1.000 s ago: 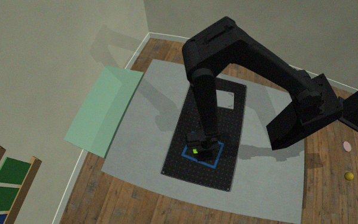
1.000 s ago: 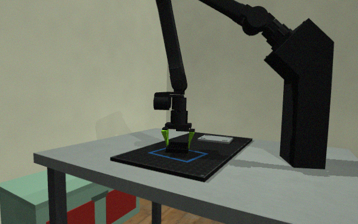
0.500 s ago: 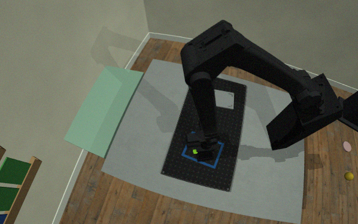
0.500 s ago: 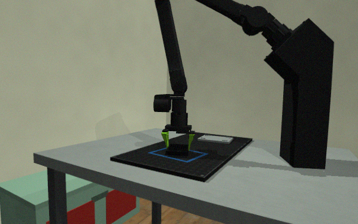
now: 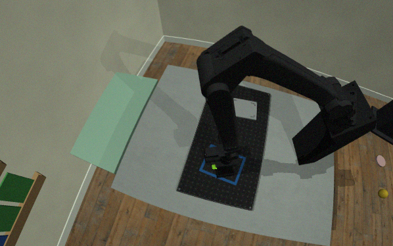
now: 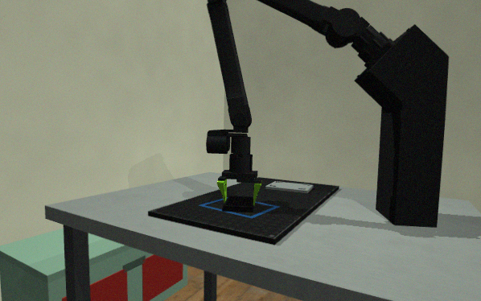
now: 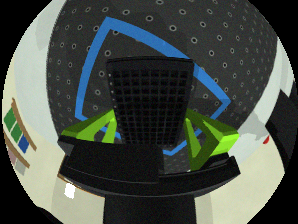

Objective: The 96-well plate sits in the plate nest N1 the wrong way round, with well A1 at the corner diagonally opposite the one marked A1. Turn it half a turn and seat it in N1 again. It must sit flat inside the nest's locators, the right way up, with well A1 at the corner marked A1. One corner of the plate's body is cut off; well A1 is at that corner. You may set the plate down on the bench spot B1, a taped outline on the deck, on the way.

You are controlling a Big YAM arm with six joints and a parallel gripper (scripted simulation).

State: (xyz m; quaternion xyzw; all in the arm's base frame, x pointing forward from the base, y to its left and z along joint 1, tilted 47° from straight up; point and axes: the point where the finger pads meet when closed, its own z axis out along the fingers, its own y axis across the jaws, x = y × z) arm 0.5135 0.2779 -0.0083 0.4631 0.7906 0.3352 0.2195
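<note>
Now: the black 96-well plate right at my hand. From my hand the other things lie so: plate nest N1: 34 cm to the right, 5 cm ahead, 1 cm below; then A1 mark: 36 cm to the right, 14 cm ahead.
</note>
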